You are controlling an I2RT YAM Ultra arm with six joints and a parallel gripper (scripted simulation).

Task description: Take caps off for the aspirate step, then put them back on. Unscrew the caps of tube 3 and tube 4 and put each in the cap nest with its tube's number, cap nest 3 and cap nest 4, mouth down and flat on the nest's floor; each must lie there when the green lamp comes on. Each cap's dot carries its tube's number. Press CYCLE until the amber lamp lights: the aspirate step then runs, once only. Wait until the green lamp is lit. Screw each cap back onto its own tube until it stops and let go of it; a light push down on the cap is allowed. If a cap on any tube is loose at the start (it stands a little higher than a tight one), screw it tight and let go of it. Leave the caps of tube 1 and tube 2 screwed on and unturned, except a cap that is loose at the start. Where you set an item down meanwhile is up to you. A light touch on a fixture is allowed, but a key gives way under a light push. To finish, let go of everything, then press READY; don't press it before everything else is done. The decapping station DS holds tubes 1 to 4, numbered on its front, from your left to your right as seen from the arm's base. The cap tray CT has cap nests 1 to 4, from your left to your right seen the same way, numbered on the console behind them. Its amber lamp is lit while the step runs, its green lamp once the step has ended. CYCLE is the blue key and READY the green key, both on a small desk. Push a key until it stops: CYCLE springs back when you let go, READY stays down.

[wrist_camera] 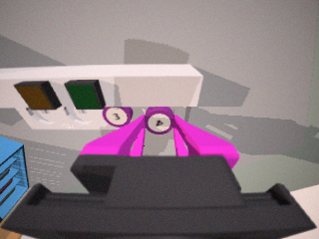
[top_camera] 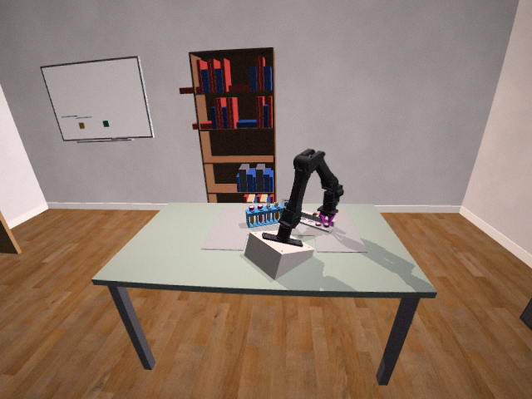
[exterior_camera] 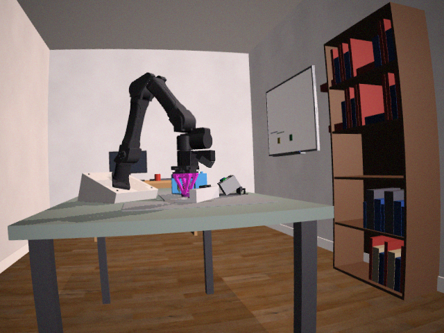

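Now: the green ready key 21 cm ahead of my hand, 16 cm to the left of it and 3 cm above it. Round my hand: purple cap (1 cm below); then grey key desk (23 cm ahead, 18 cm to the left, 2 cm above); then blue cycle key (22 cm ahead, 20 cm to the left, 3 cm above).
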